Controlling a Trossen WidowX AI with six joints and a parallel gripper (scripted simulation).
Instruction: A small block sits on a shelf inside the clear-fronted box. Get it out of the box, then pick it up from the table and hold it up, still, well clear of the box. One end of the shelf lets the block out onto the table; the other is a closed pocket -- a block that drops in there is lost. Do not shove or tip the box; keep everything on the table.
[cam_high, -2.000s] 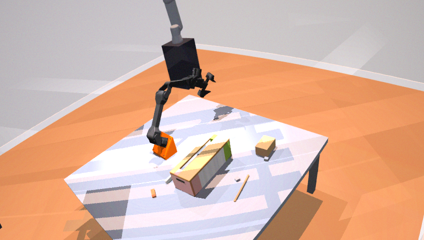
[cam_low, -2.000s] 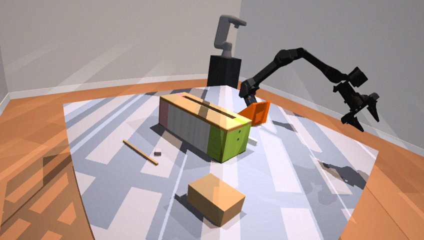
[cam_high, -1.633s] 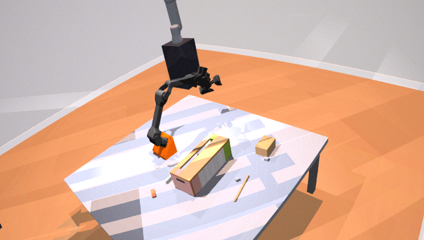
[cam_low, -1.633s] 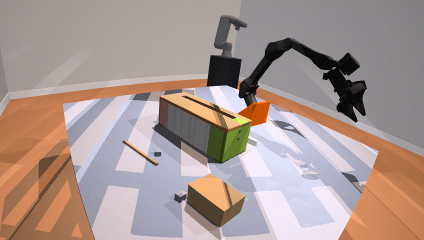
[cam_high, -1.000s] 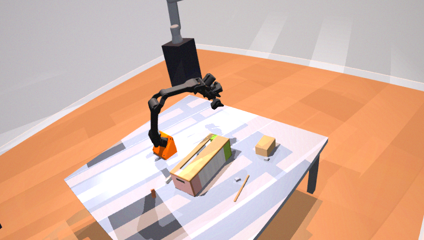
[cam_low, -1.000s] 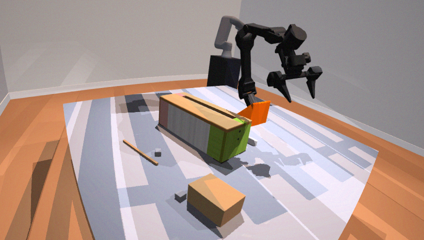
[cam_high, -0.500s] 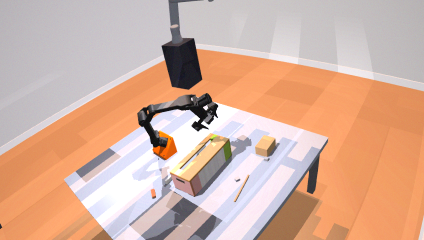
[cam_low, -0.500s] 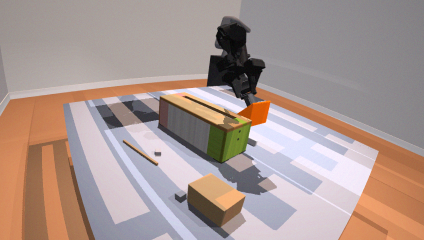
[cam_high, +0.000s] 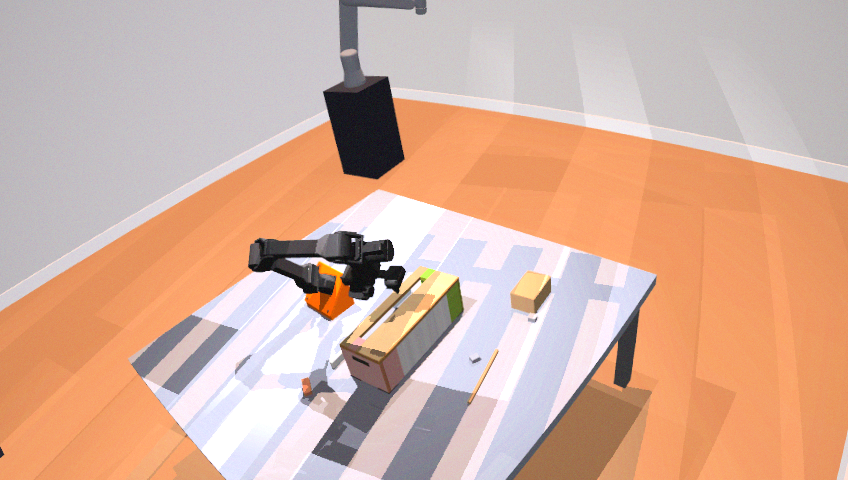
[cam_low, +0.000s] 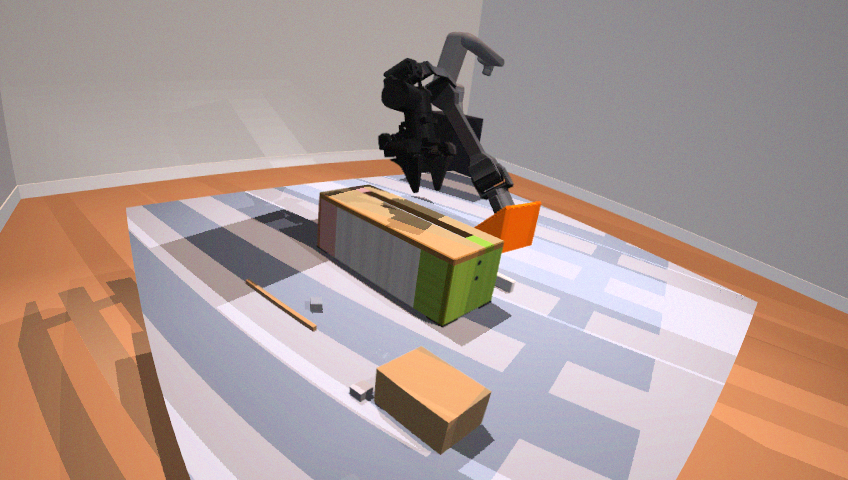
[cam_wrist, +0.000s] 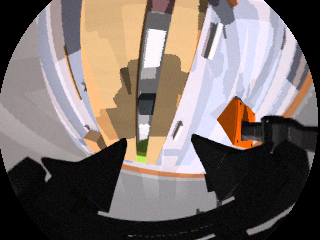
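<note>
The grey block is 3 cm ahead of my gripper tip and 8 cm below it. Also, from my gripper tip: long wooden box (1 cm ahead, 1 cm to the right, 11 cm below); thin wooden stick (32 cm ahead, 3 cm to the right, 17 cm below); orange block (11 cm behind, 30 cm to the right, 16 cm below).
</note>
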